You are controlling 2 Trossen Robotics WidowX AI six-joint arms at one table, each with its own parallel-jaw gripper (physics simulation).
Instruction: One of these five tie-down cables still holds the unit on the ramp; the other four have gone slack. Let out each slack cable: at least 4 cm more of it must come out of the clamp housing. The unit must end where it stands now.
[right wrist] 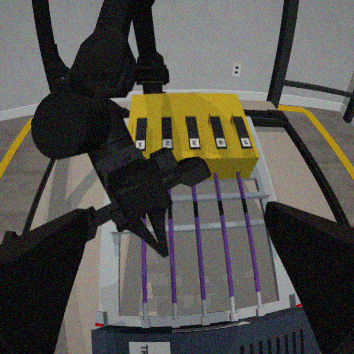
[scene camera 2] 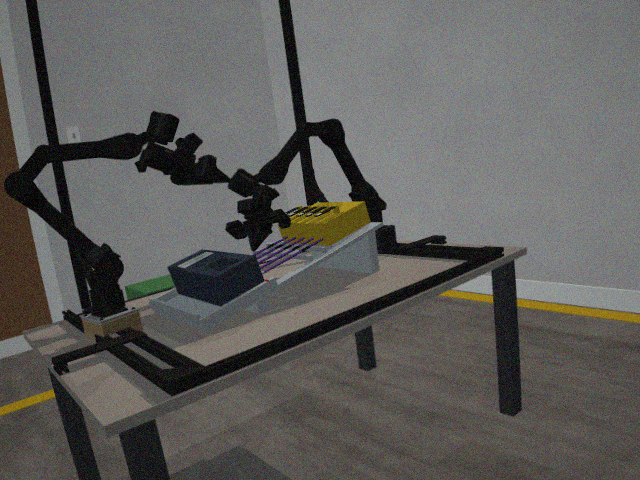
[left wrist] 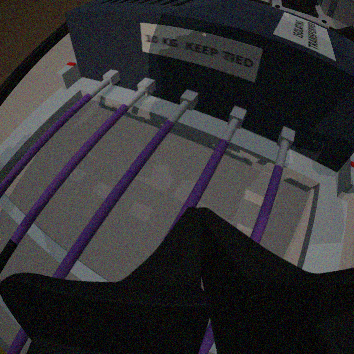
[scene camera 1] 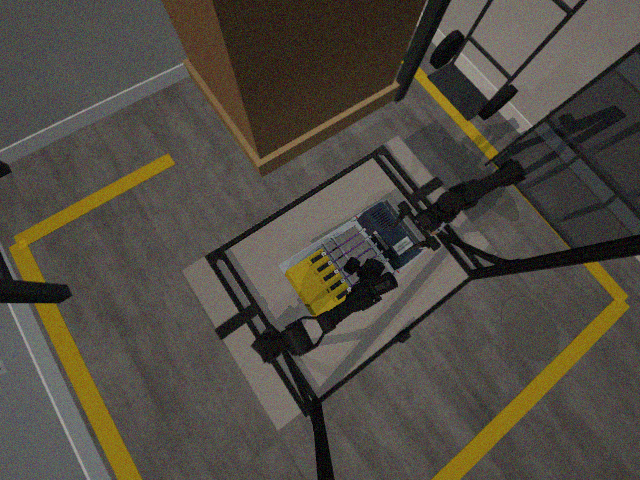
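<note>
A dark blue unit sits low on the grey ramp. Five purple cables run from it up to the yellow clamp housing, which has numbered slots. My left gripper is shut and empty. Its tips point down onto the ramp beside the second cable from the left in the right wrist view. My right gripper is open and empty above the unit.
A black frame edges the table top. A big brown crate and a hand truck stand beyond the table. A green block and a wooden block lie near the right arm's base. A black pole rises behind the housing.
</note>
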